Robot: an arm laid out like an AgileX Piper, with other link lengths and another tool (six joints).
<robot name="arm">
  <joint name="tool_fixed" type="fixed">
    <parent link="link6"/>
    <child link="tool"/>
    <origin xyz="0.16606 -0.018 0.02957" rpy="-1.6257 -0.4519 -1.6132"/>
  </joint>
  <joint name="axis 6" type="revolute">
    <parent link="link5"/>
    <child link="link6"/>
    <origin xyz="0.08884 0 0.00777"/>
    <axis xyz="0.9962 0 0.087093"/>
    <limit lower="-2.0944" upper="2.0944"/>
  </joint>
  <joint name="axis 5" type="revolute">
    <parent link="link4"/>
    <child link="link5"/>
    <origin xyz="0 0 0"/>
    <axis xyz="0 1 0"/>
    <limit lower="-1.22" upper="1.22"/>
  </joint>
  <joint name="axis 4" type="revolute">
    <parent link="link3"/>
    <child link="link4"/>
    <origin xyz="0.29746 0 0.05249"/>
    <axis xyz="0.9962 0 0.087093"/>
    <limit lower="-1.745" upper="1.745"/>
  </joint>
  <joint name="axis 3" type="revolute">
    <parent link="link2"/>
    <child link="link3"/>
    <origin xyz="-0.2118 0 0.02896"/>
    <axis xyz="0 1 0"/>
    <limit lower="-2.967" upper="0"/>
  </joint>
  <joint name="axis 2" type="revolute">
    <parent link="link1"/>
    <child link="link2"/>
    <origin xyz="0 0 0"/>
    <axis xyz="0 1 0"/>
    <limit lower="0" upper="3.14"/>
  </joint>
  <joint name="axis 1" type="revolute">
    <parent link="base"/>
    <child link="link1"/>
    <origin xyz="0 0 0.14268"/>
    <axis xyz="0 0 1"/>
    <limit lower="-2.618" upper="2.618"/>
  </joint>
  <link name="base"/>
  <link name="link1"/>
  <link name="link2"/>
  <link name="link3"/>
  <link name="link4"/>
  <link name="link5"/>
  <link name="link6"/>
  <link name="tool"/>
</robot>
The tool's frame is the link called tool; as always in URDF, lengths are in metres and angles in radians.
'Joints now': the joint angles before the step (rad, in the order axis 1, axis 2, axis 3, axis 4, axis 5, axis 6). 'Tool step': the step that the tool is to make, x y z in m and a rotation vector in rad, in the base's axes. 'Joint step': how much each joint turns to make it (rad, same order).
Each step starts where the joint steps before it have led.
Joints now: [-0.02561, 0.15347, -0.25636, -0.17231, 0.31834, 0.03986]
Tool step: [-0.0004, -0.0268, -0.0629, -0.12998, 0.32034, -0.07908]
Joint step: [0.00002, 0.17792, -0.09153, -0.14836, 0.23764, -0.00030]
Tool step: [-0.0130, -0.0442, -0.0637, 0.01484, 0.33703, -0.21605]
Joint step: [-0.00027, 0.33362, -0.16777, -0.16190, 0.24364, 0.20816]
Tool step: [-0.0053, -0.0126, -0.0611, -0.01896, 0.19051, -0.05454]
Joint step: [0.00012, 0.22973, -0.01850, -0.07281, 0.01026, 0.08424]
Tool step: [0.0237, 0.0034, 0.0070, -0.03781, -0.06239, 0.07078]
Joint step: [0.00014, 0.03453, -0.00035, -0.06158, -0.11293, 0.00903]
